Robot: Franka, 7 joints.
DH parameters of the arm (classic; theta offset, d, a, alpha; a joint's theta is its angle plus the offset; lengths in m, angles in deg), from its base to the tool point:
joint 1: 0 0.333 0 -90
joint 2: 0 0 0 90
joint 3: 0 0.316 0.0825 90
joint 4: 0 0 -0.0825 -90
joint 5: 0 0.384 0 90
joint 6: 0 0 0.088 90
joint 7: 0 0.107 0 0
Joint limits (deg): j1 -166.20..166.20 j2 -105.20..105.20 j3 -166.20..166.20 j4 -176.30..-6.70 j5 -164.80..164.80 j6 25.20..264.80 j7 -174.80..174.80
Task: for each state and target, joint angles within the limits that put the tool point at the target. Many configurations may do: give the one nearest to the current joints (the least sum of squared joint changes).
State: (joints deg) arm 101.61 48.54 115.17 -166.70 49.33 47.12 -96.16
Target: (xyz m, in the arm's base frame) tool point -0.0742 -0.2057 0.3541
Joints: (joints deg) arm 104.66 33.47 112.20 -165.86 49.17 60.78 -96.16
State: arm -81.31 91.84 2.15 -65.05 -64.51 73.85 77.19
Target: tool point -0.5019 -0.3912 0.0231
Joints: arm -113.67 82.83 -24.50 -66.78 -67.04 71.82 77.19
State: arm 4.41 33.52 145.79 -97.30 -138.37 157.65 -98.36
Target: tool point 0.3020 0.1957 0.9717
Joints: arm -15.28 70.29 149.79 -81.52 -137.60 159.26 -98.36
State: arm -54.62 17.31 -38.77 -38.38 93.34 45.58 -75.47
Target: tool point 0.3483 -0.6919 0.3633
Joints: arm -56.86 61.48 -35.40 -45.90 97.09 73.14 -75.47
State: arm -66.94 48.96 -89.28 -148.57 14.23 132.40 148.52
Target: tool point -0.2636 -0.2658 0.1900
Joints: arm -44.95 40.54 -77.17 -150.05 15.08 127.05 148.52
